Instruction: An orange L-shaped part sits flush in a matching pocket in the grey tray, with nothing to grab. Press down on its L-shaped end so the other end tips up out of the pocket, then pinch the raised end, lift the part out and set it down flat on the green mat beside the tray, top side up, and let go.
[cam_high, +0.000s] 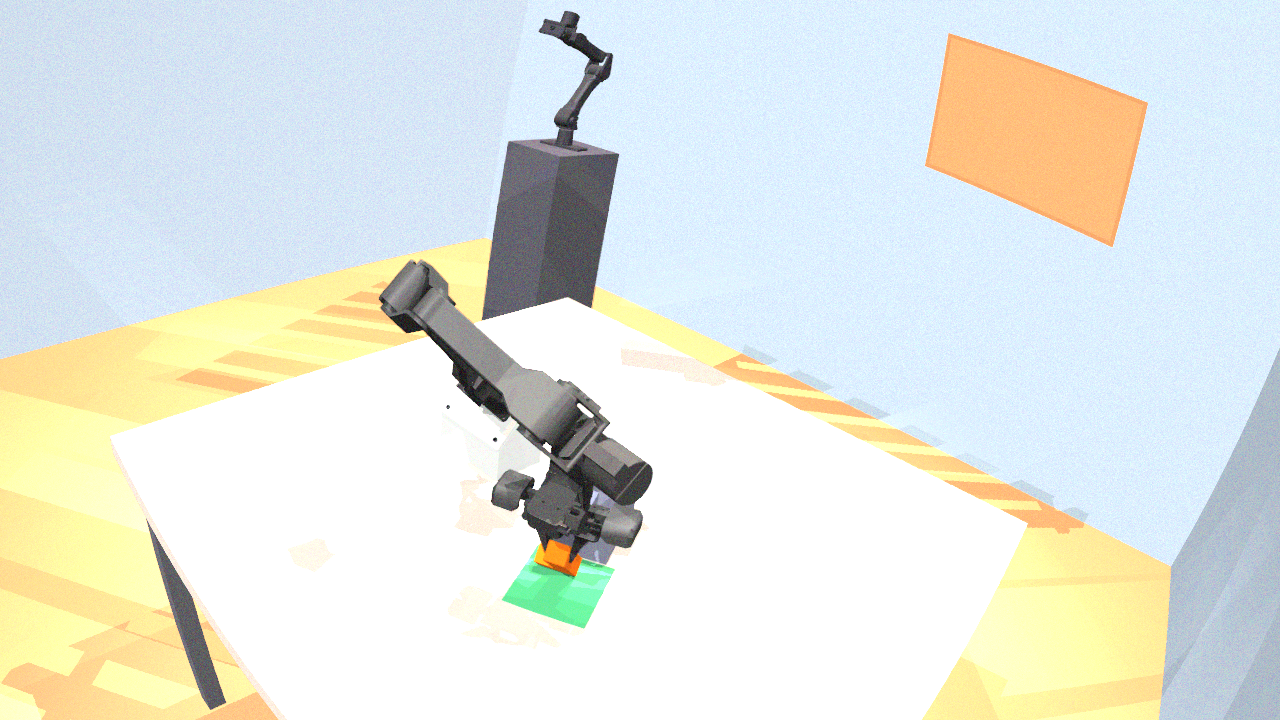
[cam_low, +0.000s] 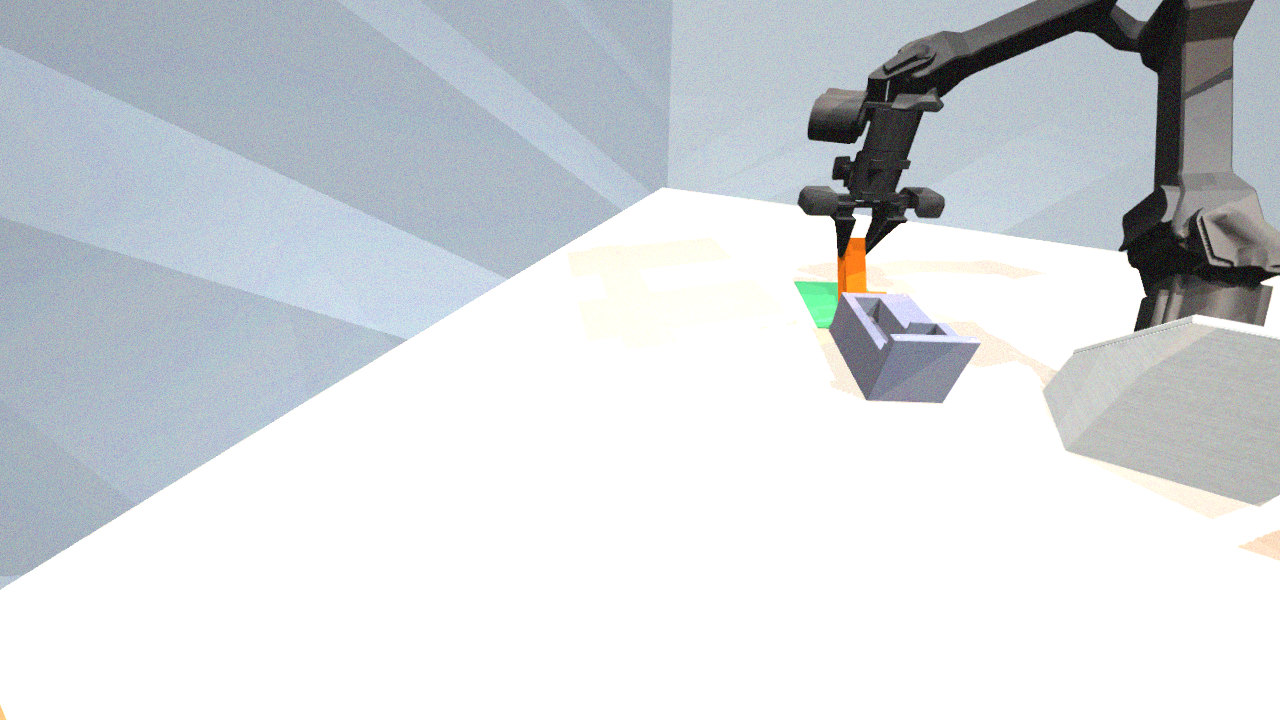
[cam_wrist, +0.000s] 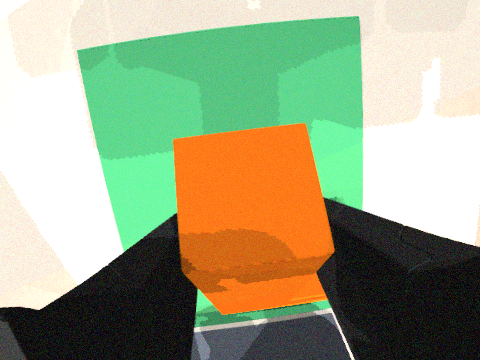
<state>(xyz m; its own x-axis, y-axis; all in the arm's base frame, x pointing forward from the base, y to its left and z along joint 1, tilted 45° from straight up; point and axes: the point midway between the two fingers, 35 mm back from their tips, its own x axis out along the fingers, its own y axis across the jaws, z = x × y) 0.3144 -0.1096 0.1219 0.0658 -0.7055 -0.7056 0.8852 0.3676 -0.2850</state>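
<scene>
My gripper tip is 30 mm past the orange L-shaped part, 30 mm above it and 20 mm to the right of it. The rest, counted from my gripper tip: green mat: 90 mm below, 20 mm to the left, 10 mm behind.
</scene>
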